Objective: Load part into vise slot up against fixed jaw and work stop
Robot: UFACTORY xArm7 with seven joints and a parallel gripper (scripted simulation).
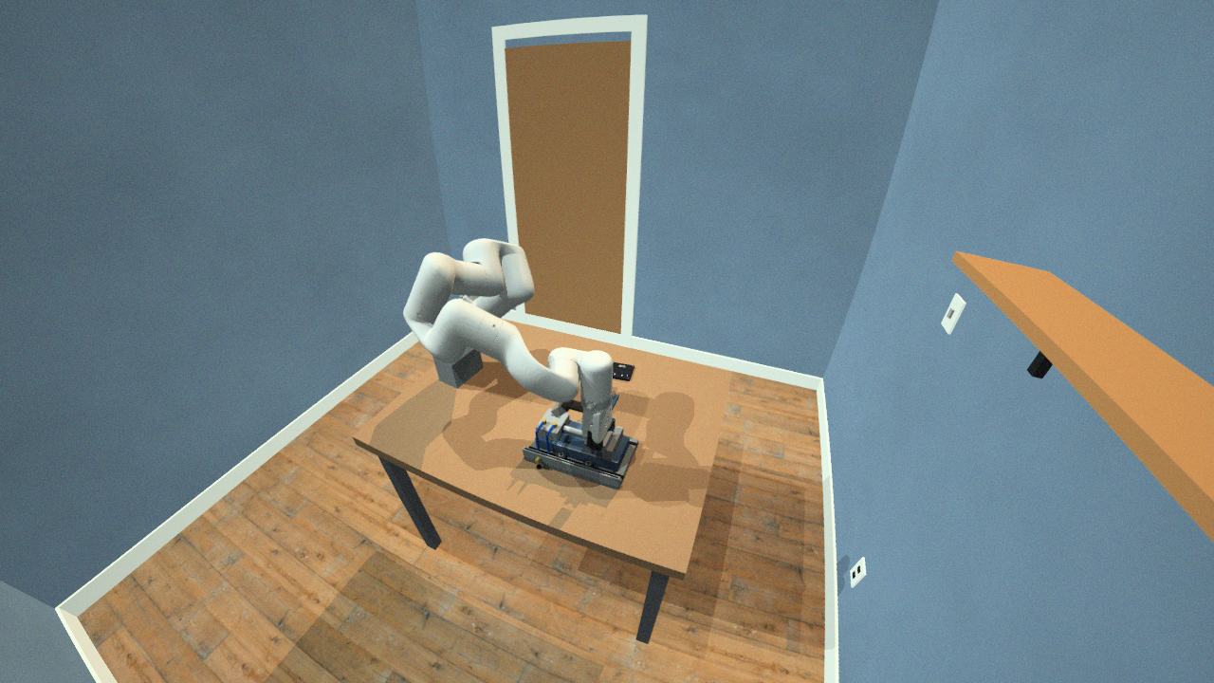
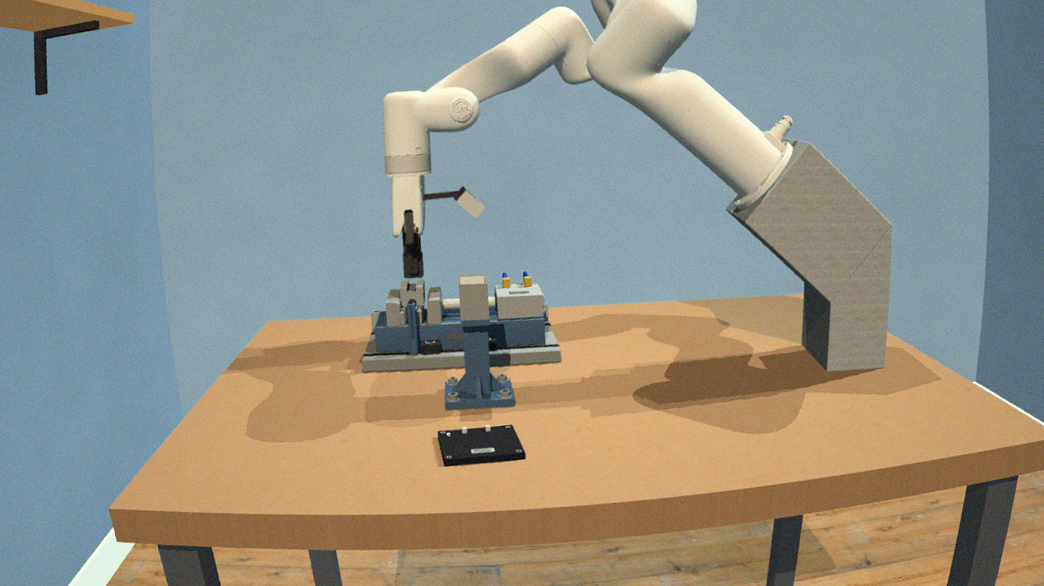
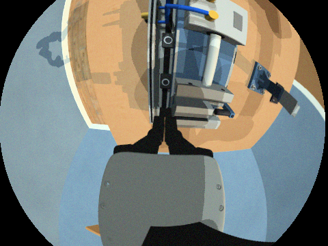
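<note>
Now: hand 1 cm short of the grey block, 5 cm to the right of it and 3 cm above it. The rest, counted from my hand: fixed jaw 4 cm ahead, 6 cm to the left, 5 cm below; moving jaw 3 cm behind, 7 cm to the left, 5 cm below; work stop 1 cm ahead, 11 cm to the left, 4 cm below.
</note>
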